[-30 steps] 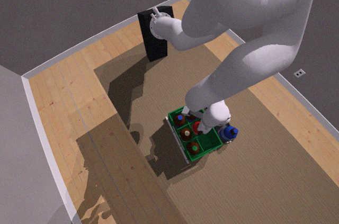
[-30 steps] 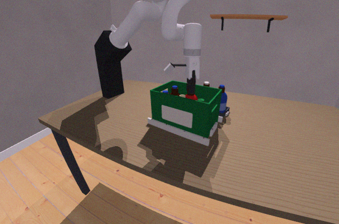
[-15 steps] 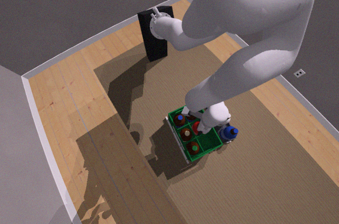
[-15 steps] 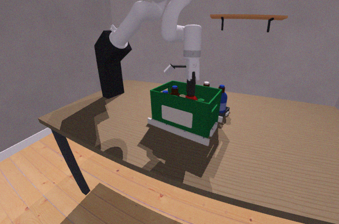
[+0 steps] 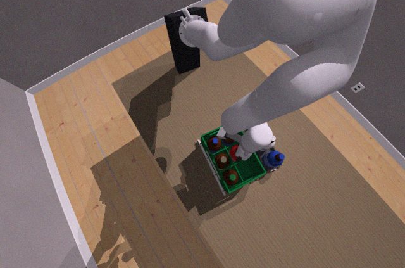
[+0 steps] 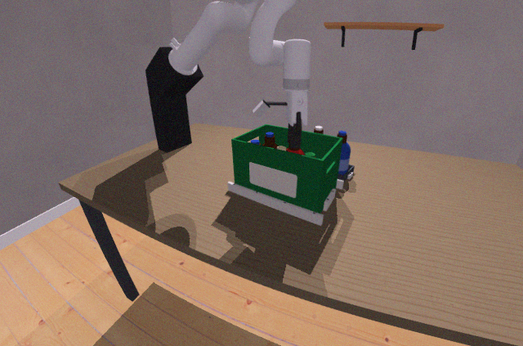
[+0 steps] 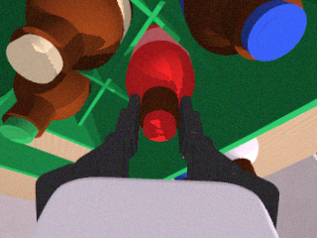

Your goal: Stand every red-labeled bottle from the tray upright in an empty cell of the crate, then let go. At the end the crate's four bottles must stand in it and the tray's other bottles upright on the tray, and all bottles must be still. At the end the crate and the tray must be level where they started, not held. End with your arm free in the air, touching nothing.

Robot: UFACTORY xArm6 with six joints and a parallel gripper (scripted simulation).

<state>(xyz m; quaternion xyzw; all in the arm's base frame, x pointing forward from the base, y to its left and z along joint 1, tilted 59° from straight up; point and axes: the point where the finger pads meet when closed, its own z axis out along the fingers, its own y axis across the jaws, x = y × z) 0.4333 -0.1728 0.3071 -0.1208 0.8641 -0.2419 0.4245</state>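
Now: hand 70 mm above the red-labeled bottle. Also, from my hand: green crate: 20 mm behind, 40 mm to the right, 80 mm below; then white-labeled bottle: 120 mm ahead, 120 mm to the left, 80 mm below; then blue-labeled bottle: 180 mm ahead, 60 mm to the left, 80 mm below.
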